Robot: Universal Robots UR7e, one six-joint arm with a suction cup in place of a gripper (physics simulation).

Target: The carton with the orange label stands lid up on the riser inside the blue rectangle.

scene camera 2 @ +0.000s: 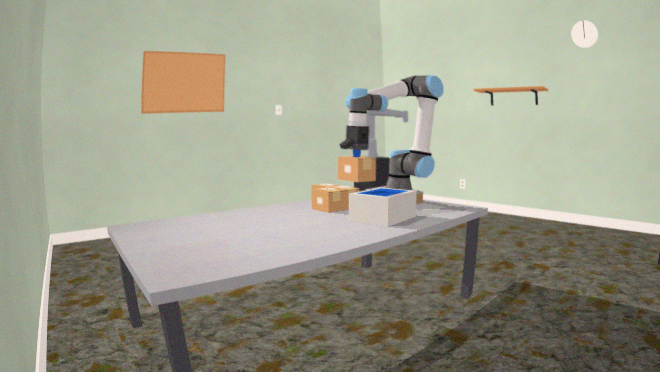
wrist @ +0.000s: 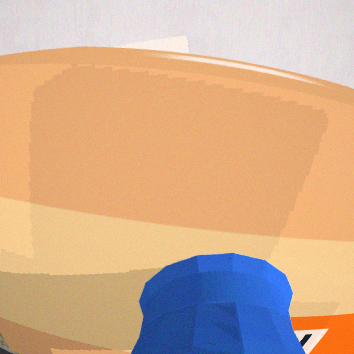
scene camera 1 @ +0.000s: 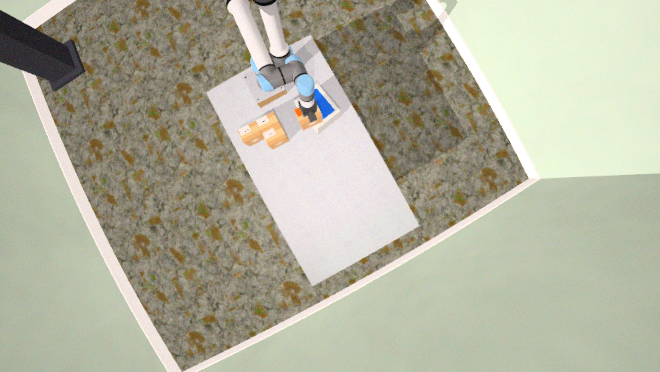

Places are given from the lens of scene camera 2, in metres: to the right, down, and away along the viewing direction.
white riser with blue rectangle (scene camera 2: 381, 206): 0.21, 0.08, 1.57
